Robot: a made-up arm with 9 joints. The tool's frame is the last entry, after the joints.
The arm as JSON. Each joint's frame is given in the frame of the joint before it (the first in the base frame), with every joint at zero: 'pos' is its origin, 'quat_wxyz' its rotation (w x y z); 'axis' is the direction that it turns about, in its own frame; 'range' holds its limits. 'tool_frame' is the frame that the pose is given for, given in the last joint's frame.
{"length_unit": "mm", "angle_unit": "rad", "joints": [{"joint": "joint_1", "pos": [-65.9, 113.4, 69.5], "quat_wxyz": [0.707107, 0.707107, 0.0, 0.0], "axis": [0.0, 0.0, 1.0], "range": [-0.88, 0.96]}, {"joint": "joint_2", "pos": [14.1, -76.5, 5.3], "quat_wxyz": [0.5, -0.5, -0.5, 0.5], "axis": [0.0, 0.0, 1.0], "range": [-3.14, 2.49]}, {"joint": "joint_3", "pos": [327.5, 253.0, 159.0], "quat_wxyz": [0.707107, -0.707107, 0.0, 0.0], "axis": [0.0, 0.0, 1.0], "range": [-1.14, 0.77]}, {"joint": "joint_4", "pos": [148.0, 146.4, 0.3], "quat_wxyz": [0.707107, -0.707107, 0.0, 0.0], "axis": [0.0, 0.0, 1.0], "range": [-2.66, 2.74]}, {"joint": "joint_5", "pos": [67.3, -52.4, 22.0], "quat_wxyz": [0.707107, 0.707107, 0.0, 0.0], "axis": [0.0, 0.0, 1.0], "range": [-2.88, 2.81]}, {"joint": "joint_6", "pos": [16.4, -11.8, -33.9], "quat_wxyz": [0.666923, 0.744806, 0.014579, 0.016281], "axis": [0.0, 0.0, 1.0], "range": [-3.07, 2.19]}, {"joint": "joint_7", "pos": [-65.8, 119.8, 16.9], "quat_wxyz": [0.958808, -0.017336, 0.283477, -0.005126], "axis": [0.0, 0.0, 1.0], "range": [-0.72, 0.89]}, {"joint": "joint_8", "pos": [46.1, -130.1, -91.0], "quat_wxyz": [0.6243, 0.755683, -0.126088, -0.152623], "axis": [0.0, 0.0, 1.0], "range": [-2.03, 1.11]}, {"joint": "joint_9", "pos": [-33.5, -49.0, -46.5], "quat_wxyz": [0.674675, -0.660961, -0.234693, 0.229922], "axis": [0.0, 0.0, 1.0], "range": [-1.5, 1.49]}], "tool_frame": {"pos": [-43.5, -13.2, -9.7], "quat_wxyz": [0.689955, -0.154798, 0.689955, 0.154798]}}
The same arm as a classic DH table. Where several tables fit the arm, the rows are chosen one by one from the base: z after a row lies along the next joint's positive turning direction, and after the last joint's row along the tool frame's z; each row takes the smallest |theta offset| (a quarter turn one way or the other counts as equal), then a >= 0, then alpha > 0; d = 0 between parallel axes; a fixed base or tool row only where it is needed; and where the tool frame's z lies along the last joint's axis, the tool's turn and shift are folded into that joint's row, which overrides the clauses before.
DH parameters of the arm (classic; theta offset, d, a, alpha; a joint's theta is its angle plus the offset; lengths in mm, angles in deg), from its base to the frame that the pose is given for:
base (fixed): 0.00 69.5 -65.9 90.00
joint_1: -90.00 -108.1 76.5 90.00
joint_2: 0.00 144.9 -327.5 90.00
joint_3: 0.00 253.3 -148.0 90.00
joint_4: 0.00 168.4 -67.3 -90.00
joint_5: 2.52 19.9 -15.9 -96.31
joint_6: -86.53 120.4 123.3 33.00
joint_7: 62.98 -181.5 -93.6 -100.02
joint_8: 34.10 56.8 56.7 89.08
joint_9: -65.44 -27.3 6.6 90.00
tool (fixed): -90.00 -45.0 0.0 0.00
Joint limits (deg, base to tool): -50.42..55.00 -179.91..142.67 -65.32..44.12 -152.41..156.99 -165.01..161.00 -175.90..125.48 -41.25..50.99 -116.31..63.60 -85.94..85.37

